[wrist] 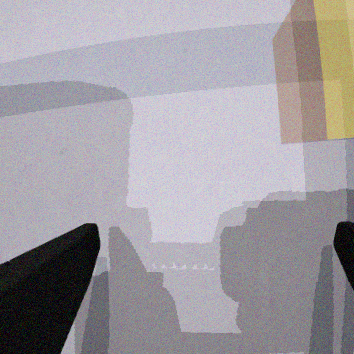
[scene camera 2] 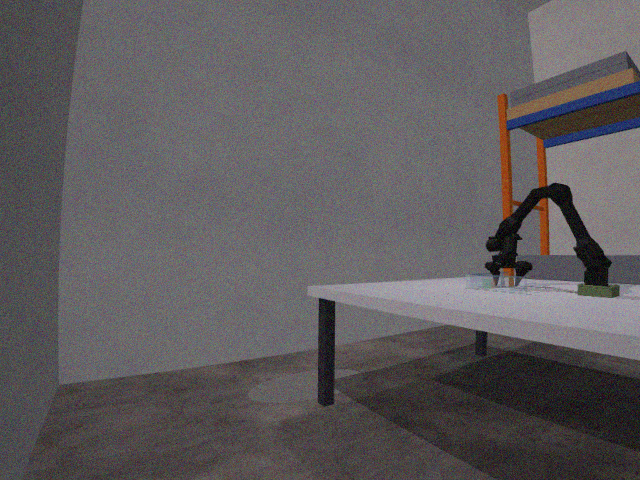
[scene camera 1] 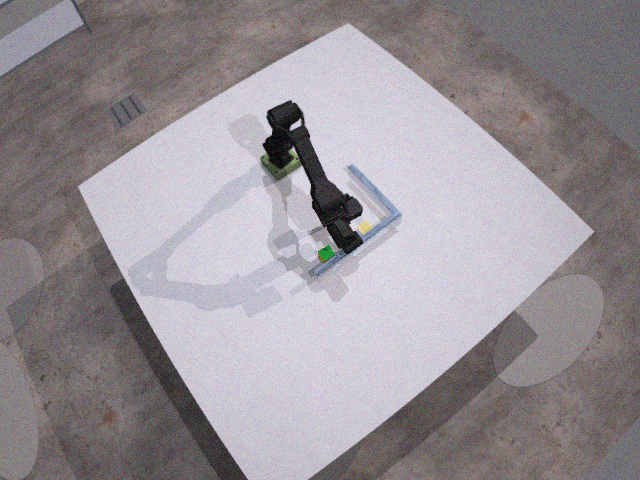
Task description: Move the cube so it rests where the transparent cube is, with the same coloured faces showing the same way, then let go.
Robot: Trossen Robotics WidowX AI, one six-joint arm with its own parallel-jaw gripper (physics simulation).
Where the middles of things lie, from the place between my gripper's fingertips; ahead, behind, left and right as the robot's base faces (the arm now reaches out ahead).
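Transparent cube (wrist: 305, 48): my hand is 10 mm below it, 40 mm to the right of it and 50 mm short of it. L-shaped rail (scene camera 1: 394, 216): 10 mm to the left of my hand, 20 mm above it and 30 mm behind it.
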